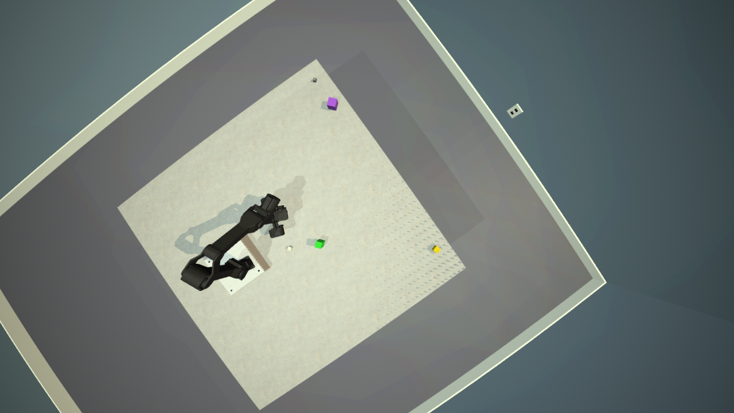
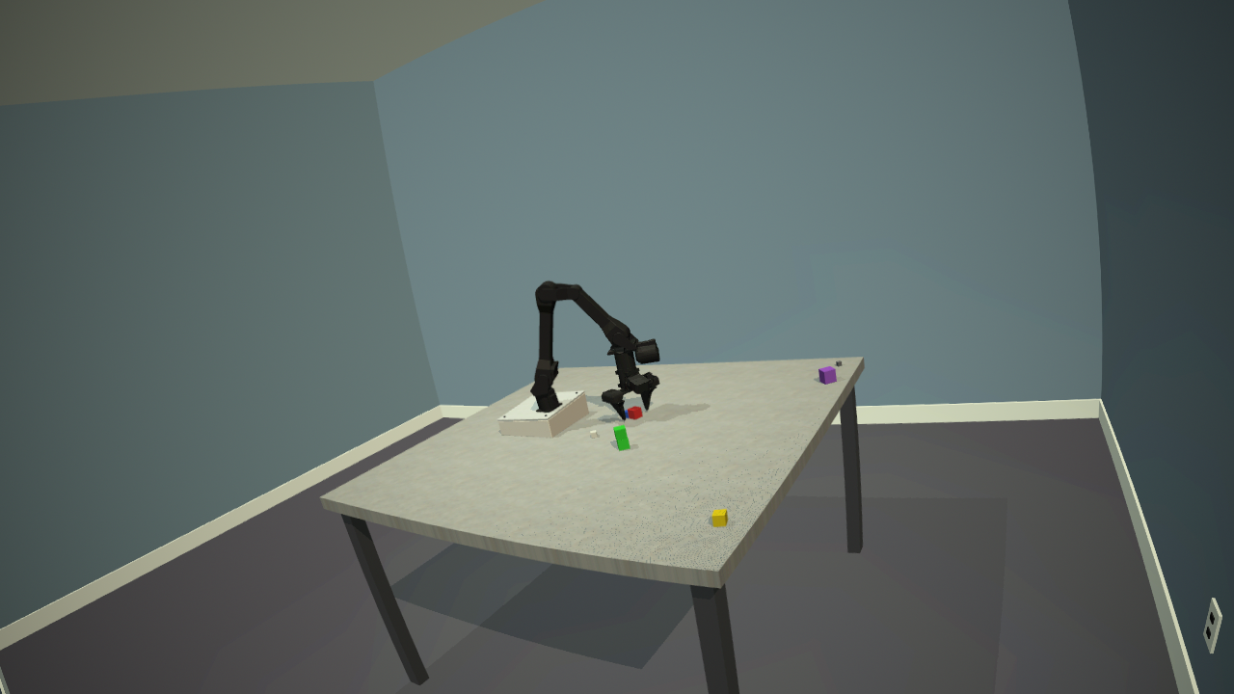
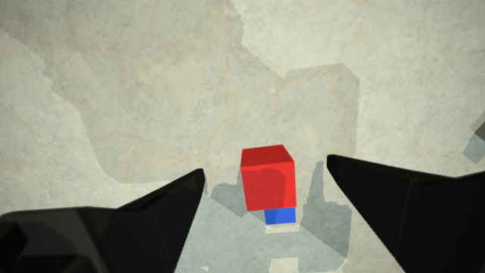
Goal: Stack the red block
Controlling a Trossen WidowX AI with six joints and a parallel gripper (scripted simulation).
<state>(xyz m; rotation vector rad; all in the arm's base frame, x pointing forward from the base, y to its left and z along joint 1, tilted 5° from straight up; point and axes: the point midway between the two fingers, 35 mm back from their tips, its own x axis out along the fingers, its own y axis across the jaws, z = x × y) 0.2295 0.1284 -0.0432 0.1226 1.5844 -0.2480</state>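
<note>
The blue block is 30 mm behind my gripper tip. Round my gripper tip: tiny grey cube (470 mm ahead, 520 mm to the left); then red block (10 mm above); then purple block (490 mm ahead, 360 mm to the left, 10 mm above).
</note>
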